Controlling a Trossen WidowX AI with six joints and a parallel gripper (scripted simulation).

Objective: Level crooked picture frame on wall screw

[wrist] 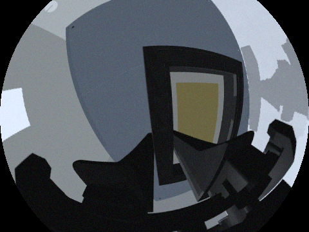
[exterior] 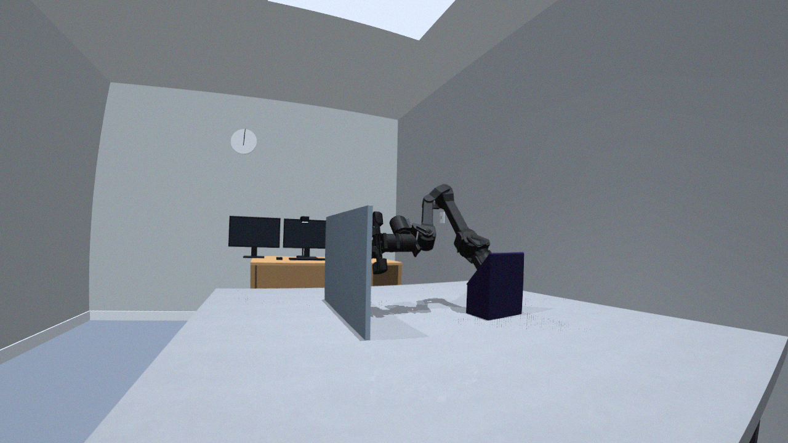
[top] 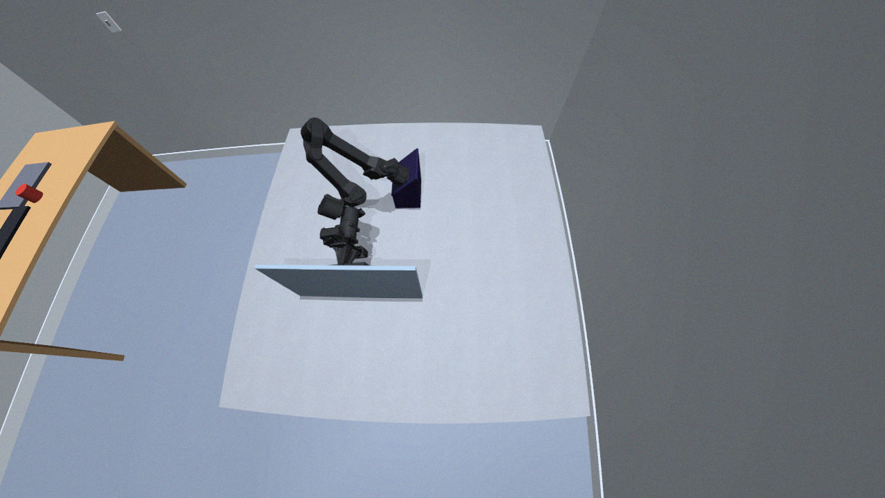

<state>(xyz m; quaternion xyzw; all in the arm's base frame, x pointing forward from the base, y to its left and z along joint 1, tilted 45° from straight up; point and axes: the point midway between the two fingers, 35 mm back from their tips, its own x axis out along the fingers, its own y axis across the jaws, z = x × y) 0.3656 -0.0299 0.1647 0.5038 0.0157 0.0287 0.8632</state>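
Right now my gripper tip is 1 cm to the right of the picture frame and 5 cm above it. Round my gripper tip: wall panel (2 cm ahead, 6 cm below).
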